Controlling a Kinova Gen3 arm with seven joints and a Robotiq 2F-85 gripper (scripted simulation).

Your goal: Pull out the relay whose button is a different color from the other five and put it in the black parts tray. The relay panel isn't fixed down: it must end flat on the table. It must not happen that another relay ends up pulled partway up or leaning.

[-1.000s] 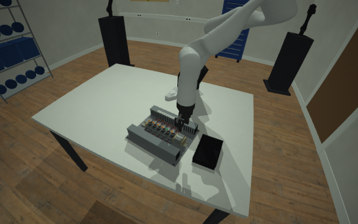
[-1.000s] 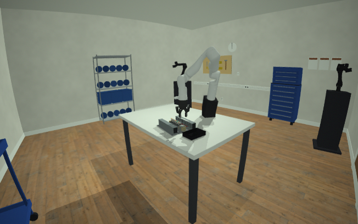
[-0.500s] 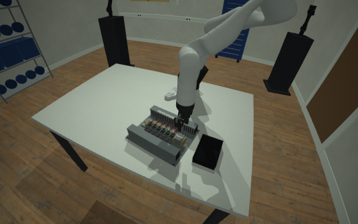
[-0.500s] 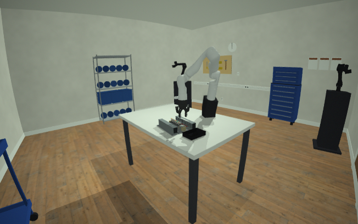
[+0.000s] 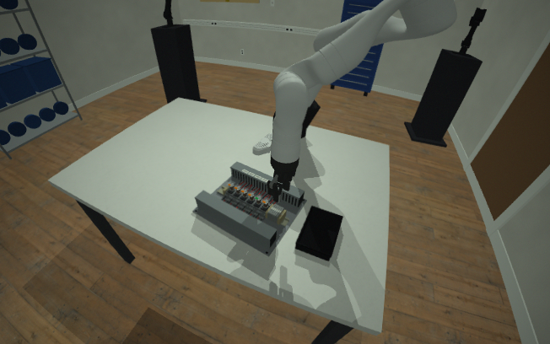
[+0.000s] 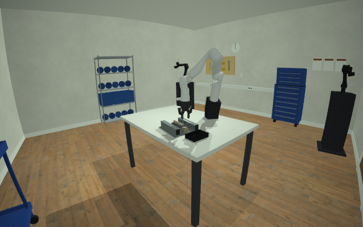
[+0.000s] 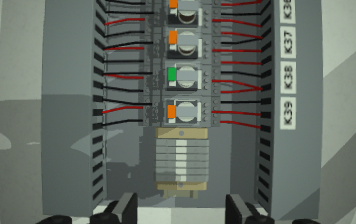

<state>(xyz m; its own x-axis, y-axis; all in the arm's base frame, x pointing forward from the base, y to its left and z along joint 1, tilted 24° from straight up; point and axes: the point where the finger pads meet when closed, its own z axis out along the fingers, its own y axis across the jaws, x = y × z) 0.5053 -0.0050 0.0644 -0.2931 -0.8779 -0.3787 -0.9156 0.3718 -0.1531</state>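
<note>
Right now the relay is 9 cm below my hand, 8 cm to the right of it and 3 cm behind it. The rest, counted from my hand: grey relay panel (11 cm to the right, 11 cm below, 4 cm behind); black parts tray (14 cm to the left, 13 cm below, 3 cm ahead).
</note>
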